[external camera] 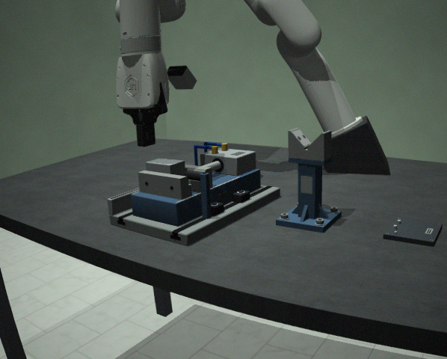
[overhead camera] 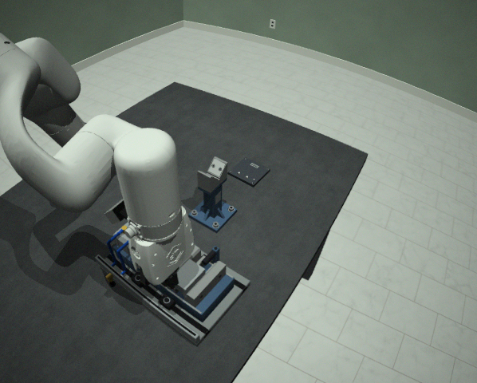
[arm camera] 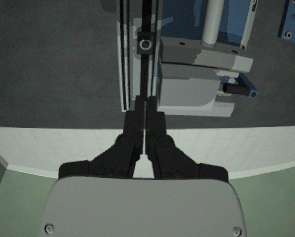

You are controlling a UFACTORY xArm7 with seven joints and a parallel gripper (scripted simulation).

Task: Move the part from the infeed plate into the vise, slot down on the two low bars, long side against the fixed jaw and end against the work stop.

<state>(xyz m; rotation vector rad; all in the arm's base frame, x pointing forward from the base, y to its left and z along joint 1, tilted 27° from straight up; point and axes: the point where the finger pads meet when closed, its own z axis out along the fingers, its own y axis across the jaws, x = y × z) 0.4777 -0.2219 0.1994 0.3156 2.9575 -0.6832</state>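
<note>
Now: hand 70 mm above the part, 40 mm to the right of it and 10 mm short of it. The rest, counted from my hand: work stop (110 mm to the left, 70 mm below, 30 mm ahead); moving jaw (80 mm below, 70 mm to the left, 20 mm behind); fixed jaw (80 mm below, 60 mm to the left, 50 mm ahead).
</note>
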